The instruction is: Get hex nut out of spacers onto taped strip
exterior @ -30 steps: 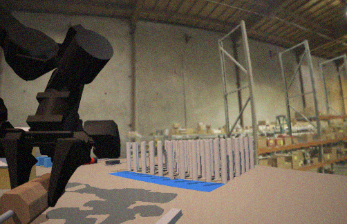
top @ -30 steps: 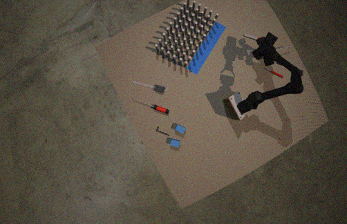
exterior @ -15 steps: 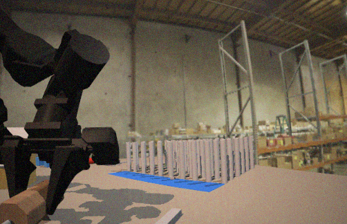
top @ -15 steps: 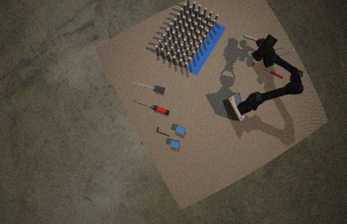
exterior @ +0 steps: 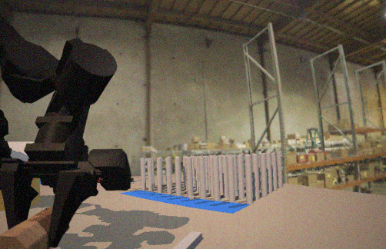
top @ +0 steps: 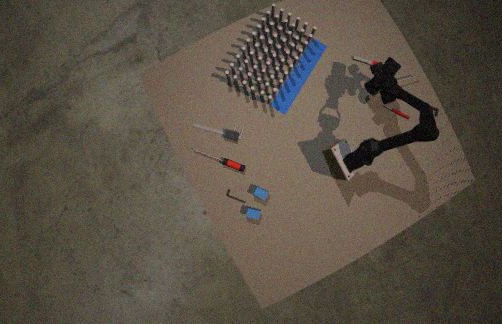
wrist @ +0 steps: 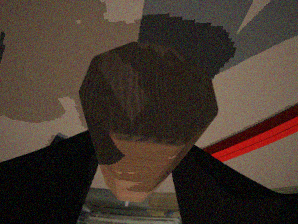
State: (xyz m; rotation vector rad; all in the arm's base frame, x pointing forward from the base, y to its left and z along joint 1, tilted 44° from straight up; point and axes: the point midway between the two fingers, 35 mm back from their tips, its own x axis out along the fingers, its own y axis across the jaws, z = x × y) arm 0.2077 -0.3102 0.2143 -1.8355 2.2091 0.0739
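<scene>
Right now my gripper tip is 2 cm past the wooden-handled tool and 10 cm to the left of it. The rest, counted from my gripper tip: blue taped strip (25 cm ahead, 33 cm to the left, 4 cm below).
</scene>
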